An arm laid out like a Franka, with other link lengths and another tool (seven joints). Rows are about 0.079 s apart.
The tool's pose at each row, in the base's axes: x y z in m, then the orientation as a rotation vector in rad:
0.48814 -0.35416 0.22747 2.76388 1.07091 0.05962
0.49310 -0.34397 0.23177 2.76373 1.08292 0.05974
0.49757 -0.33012 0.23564 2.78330 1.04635 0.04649
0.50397 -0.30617 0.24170 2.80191 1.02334 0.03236
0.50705 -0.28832 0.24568 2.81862 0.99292 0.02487
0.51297 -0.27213 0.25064 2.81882 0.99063 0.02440
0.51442 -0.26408 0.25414 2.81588 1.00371 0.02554
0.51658 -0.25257 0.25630 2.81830 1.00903 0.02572
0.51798 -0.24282 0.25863 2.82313 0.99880 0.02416
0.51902 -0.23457 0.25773 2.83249 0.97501 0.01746
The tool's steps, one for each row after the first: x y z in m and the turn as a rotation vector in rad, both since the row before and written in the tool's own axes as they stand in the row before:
0.01040 -0.00333 -0.00525 0.00383 0.00222 -0.00743
0.01257 -0.00631 -0.00538 0.00819 -0.00892 0.02682
0.02037 -0.01254 -0.00889 0.01230 -0.00721 0.01805
0.01369 -0.01087 -0.00621 0.00716 -0.00466 0.02248
0.01455 -0.00803 -0.00675 -0.00041 -0.00059 0.00145
0.00603 -0.00477 -0.00448 0.00110 0.00191 -0.00878
0.00885 -0.00712 -0.00357 0.00375 0.00167 -0.00275
0.00717 -0.00622 -0.00351 0.00152 -0.00115 0.00741
0.00601 -0.00582 -0.00014 0.00267 -0.00510 0.01665

